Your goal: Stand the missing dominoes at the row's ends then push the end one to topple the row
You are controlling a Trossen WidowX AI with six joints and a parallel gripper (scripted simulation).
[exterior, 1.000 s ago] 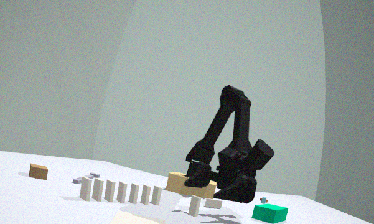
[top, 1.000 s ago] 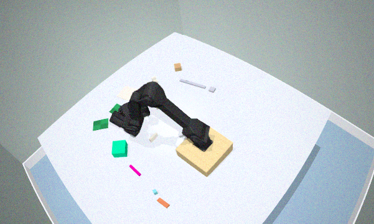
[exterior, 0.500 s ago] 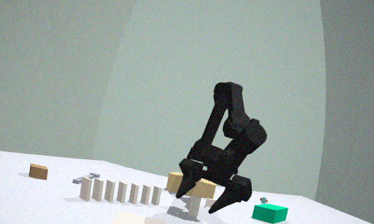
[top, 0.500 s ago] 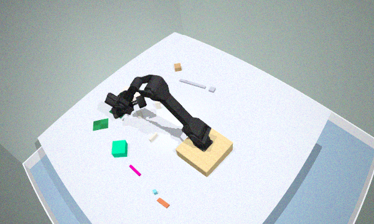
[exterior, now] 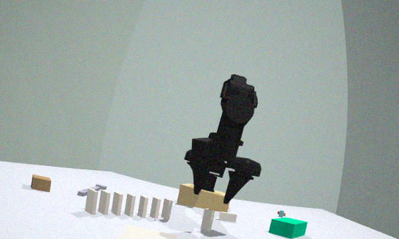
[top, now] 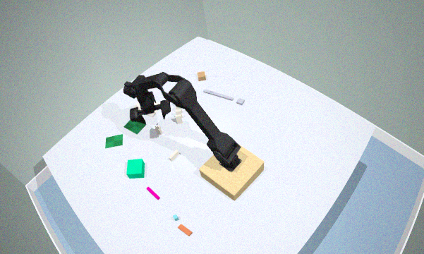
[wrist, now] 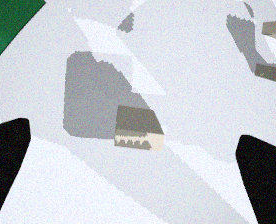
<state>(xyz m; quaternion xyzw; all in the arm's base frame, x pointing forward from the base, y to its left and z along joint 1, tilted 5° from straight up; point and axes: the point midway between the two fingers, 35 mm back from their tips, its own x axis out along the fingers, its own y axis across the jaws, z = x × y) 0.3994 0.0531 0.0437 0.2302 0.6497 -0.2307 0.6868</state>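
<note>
The green block lies 90 mm behind my gripper tip, 220 mm to the left of it and 60 mm below it. The rest, counted from my gripper tip: magenta stick 230 mm behind, 240 mm to the left, 70 mm below; then cream flat tile 180 mm ahead, 70 mm to the right, 80 mm below; then grey bar 70 mm behind, 350 mm to the right, 70 mm below.
</note>
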